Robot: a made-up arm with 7 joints.
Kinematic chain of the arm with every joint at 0, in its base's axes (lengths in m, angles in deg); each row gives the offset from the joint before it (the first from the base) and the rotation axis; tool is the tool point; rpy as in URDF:
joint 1: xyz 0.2 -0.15 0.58 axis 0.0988 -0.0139 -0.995
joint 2: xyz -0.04 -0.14 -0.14 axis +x
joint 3: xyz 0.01 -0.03 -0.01 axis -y
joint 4: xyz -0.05 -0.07 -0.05 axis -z
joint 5: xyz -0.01 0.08 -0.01 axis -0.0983 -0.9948 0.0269
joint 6: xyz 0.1 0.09 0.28 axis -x
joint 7: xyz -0.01 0.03 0 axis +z
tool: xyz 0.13 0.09 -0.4 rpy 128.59 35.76 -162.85
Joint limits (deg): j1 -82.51..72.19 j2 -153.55..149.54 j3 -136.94..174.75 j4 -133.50..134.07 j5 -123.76..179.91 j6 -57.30..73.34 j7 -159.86..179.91
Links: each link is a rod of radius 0.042 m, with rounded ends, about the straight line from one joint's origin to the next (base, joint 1, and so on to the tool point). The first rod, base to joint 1, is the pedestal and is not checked.
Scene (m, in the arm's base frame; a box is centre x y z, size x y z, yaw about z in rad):
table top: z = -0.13
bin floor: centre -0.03 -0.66 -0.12 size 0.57 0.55 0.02 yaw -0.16
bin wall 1: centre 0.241 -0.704 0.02 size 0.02 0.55 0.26 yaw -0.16
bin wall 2: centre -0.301 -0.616 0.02 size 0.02 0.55 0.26 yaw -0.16
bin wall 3: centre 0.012 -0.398 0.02 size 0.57 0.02 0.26 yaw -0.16
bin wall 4: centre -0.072 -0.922 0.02 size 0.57 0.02 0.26 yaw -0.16
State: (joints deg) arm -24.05 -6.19 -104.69 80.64 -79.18 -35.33 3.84
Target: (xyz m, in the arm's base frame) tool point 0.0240 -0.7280 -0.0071
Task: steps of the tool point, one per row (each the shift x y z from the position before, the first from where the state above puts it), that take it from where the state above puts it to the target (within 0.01 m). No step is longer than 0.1 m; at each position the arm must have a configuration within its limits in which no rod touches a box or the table.
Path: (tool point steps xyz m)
1: 0.0205 -0.0605 -0.0453
2: 0.0209 -0.0673 -0.0282

